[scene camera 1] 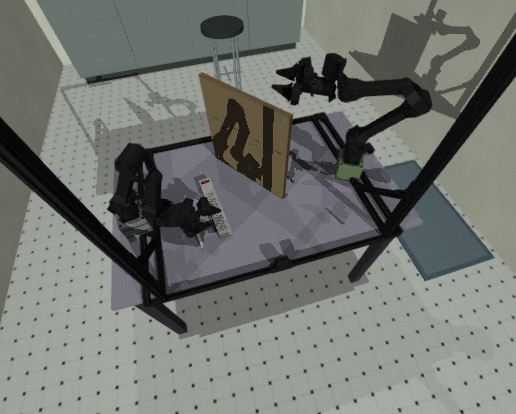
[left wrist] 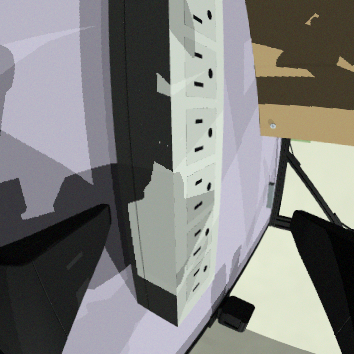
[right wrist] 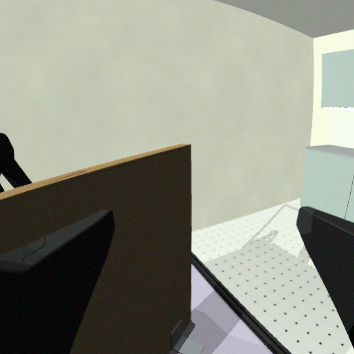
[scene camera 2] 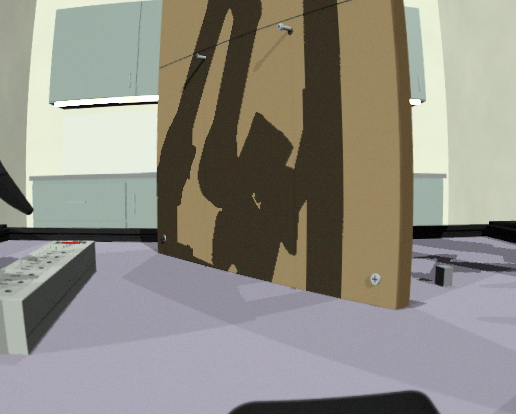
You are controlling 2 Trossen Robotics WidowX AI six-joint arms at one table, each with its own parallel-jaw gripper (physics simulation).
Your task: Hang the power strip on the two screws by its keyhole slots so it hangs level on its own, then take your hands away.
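Places are measured from the left arm's base along level axes (x ahead, y left, z up), in millimetres.
Pixels of known places: left gripper, between the fingertips: (scene camera 1: 216,217) (left wrist: 203,216) (scene camera 2: 4,266); right gripper, between the fingertips: (scene camera 1: 273,78) (right wrist: 207,218); left arm's base, origin of its link: (scene camera 1: 129,213); right arm's base, origin of its link: (scene camera 1: 351,158).
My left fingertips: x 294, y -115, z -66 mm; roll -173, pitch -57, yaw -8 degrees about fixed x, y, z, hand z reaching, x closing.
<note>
Ahead of a thing's pixels: the offset from my left fingertips to its top centre. Level surfaces: height alone.
The white power strip {dz -7, dx +14, dy +71 mm} (scene camera 1: 223,227) (scene camera 2: 57,300) (left wrist: 178,125) lies on the table with its outlets facing up, its red switch at the far end. My left gripper (scene camera 1: 215,218) (left wrist: 203,216) is open and empty, low over the near half of the strip; in the left wrist view its fingertips stand on either side of the strip. Two screws {dz +206, dx +232, dy +99 mm} (scene camera 2: 284,27) {dz +206, dx +166, dy +236 mm} (scene camera 2: 200,57) stick out of the upright wooden board {dz +380, dx +213, dy +174 mm} (scene camera 1: 281,160) (scene camera 2: 370,150) (left wrist: 295,120) (right wrist: 150,225), with nothing hanging on them. My right gripper (scene camera 1: 275,80) (right wrist: 207,218) is open and empty, high behind the board. The keyhole slots are hidden.
The board stands on the lilac table {dz -40 mm} (scene camera 1: 260,240) between the two arms. A small pale piece {dz -20, dx -90, dy -53 mm} (scene camera 1: 200,241) lies near the left gripper, and a thin grey bar {dz -28, dx +448, dy -187 mm} (scene camera 1: 335,215) lies at the right. Black frame beams cross the sides. A stool (scene camera 1: 221,27) stands behind the table.
</note>
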